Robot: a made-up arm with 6 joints.
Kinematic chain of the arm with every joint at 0, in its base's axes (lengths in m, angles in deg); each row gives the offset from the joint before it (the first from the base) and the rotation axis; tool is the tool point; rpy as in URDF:
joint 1: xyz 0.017 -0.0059 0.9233 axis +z
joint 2: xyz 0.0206 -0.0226 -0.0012 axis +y
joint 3: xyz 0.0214 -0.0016 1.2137 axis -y
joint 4: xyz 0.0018 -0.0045 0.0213 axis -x
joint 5: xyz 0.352 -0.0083 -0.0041 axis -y
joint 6: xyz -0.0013 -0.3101 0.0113 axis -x
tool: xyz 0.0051 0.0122 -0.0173 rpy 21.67 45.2 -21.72
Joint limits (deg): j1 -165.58..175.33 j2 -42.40..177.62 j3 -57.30..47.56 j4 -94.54..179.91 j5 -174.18..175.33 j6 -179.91..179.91
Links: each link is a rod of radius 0.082 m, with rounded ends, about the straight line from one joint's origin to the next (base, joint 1, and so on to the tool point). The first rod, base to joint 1, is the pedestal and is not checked.
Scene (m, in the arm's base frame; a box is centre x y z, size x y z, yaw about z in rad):
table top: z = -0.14
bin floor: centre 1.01 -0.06 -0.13 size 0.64 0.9 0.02 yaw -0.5
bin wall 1: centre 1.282 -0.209 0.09 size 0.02 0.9 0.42 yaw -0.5
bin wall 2: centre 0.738 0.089 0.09 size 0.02 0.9 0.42 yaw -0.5
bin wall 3: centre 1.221 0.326 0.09 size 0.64 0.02 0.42 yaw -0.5
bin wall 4: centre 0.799 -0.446 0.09 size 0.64 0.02 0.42 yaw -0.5
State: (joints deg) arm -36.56 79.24 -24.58 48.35 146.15 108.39
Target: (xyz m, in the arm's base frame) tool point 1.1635 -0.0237 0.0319
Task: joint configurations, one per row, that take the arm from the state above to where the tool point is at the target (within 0.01 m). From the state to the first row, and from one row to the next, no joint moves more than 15 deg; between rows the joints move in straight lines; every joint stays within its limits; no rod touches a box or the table.
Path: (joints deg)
1: -24.62 81.50 -32.36 49.35 146.15 108.11
2: -12.68 83.75 -40.13 50.35 146.15 107.83
3: -0.74 86.01 -47.91 51.36 146.15 107.54
4: 11.20 88.26 -55.69 52.36 146.15 107.26
5: 9.94 98.73 -41.26 57.40 146.05 107.34
6: 8.68 109.20 -26.83 62.44 145.94 107.41

